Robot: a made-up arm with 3 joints. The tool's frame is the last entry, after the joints.
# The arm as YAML. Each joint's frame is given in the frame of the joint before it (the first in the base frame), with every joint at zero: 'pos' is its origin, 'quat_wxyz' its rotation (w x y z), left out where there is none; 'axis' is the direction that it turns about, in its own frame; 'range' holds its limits. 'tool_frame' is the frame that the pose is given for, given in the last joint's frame.
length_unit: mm
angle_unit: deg
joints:
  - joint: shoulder
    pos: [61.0, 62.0, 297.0]
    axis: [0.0, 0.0, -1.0]
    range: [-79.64, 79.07]
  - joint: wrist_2
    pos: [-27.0, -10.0, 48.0]
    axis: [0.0, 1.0, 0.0]
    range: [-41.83, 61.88]
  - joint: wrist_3
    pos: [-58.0, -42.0, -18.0]
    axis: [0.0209, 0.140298, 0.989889]
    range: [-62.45, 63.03]
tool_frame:
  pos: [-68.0, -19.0, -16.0]
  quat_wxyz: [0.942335, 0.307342, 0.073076, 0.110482]
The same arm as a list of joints. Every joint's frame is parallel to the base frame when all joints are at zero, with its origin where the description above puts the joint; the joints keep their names.
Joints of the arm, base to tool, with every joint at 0 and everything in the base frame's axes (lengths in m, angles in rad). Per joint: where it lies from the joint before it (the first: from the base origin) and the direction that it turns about. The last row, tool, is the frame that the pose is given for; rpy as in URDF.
shoulder: offset 0.061 0.062 0.297 axis 0 0 -1
wrist_2: offset -0.027 -0.01 0.048 axis 0 1 0
wrist_3: offset -0.058 -0.042 -0.018 axis 0.0209 0.140298 0.989889
tool: offset -0.068 -0.019 -0.016 rpy 0.6396 0.0699 0.2566
Joint limits (rad, base to tool): -1.39..1.38 -0.7301..1.08 -1.09..1.1001

